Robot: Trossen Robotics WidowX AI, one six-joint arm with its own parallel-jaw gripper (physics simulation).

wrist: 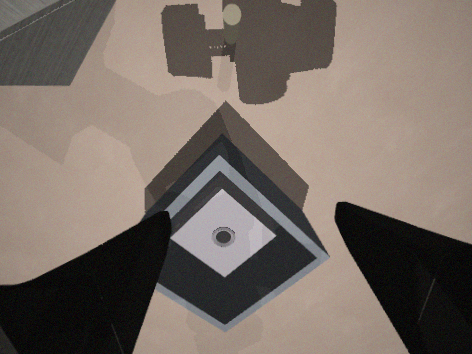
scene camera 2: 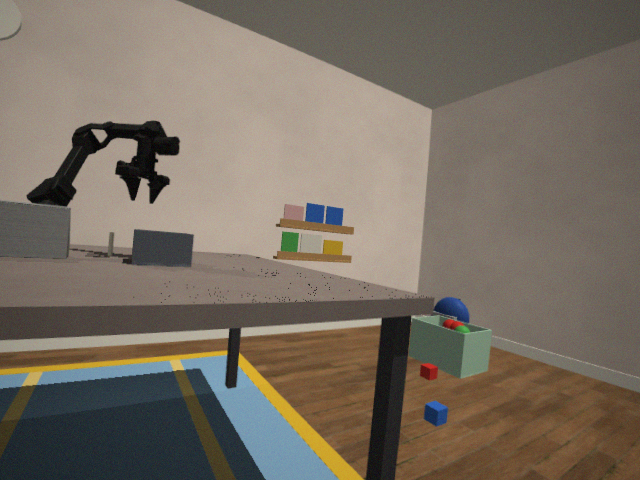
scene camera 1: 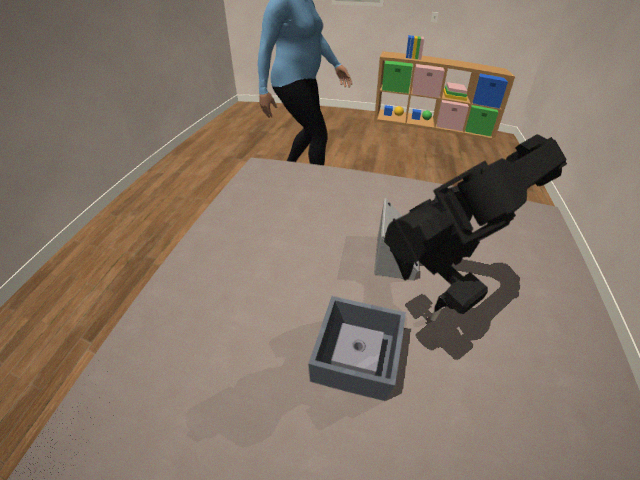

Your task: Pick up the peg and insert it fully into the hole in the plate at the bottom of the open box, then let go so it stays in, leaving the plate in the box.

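Frame: origin at the arm's base, x ahead, y left, z up, level; millimetres.
Seen in the pictures: gripper, between the fingertips: [wrist: 253, 215] [scene camera 2: 142, 202] [scene camera 1: 420, 294]; arm's base, origin of its link: [scene camera 2: 42, 221].
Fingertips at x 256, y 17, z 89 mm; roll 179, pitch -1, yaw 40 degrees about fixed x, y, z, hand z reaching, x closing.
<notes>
Offsets run from my fingertips to a thing's top centre. "spot": to the spot under its first point. Level surfaces: height alone.
The pale peg {dx -73, dy +82, dz -108 mm} [scene camera 1: 434, 314] [scene camera 2: 111, 244] [wrist: 232, 15] stands upright on the table beside the box; in scene camera 1 the gripper hides its upper part. The blue-grey open box {dx +51, dy -98, dz -90 mm} [scene camera 1: 353, 379] [scene camera 2: 162, 249] [wrist: 272, 211] holds the light plate {dx +51, dy -98, dz -127 mm} [scene camera 1: 343, 347] [wrist: 199, 235], which has a round hole {spot: dx +42, dy -97, dz -149 mm} [scene camera 1: 358, 346] [wrist: 223, 236]. The plate and hole are hidden by the box wall in scene camera 2. My gripper [scene camera 1: 423, 293] [scene camera 2: 143, 200] [wrist: 253, 215] is open and empty, pointing down well above the table. In the wrist view, the peg is at the top edge, beyond the box.
A grey block-like object [scene camera 1: 383, 260] [scene camera 2: 35, 231] [wrist: 45, 60] stands on the table {dz -188 mm} [scene camera 1: 232, 268] near the arm, partly hidden by it in scene camera 1. A person [scene camera 1: 297, 51] stands beyond the table's far edge. A low shelf unit [scene camera 1: 439, 60] is against the far wall.
</notes>
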